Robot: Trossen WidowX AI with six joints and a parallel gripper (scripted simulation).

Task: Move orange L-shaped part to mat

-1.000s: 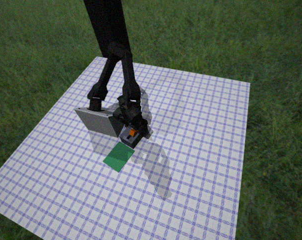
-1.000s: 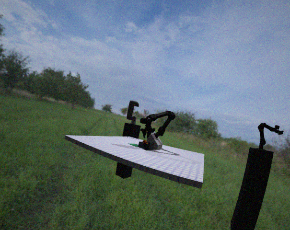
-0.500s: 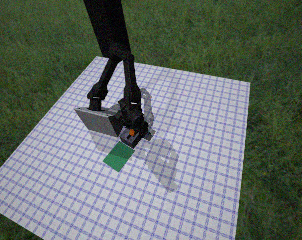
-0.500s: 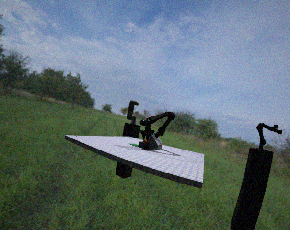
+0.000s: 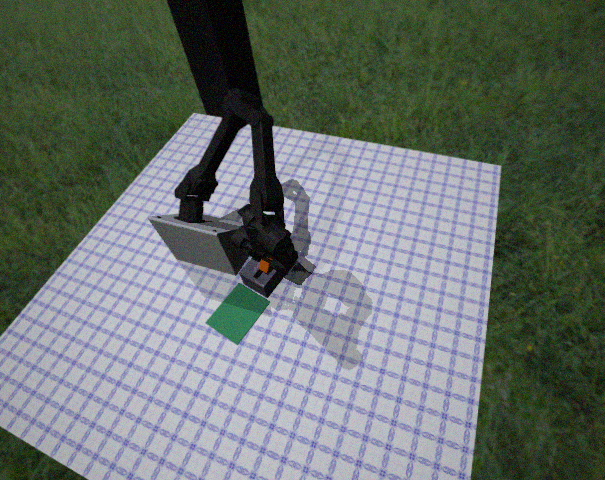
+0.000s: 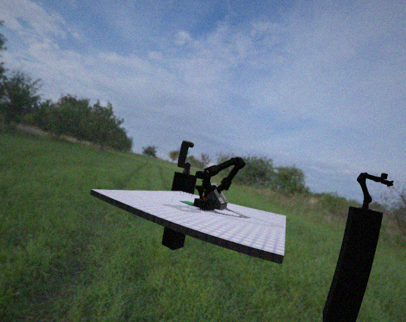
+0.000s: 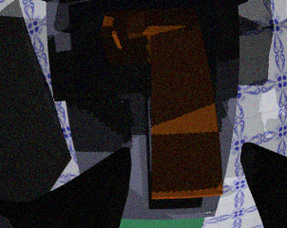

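My gripper tip is 40 mm to the right of the orange L-shaped part, 30 mm above it and 10 mm past it. Round my gripper tip: green mat 140 mm to the right, 90 mm below, 30 mm behind.
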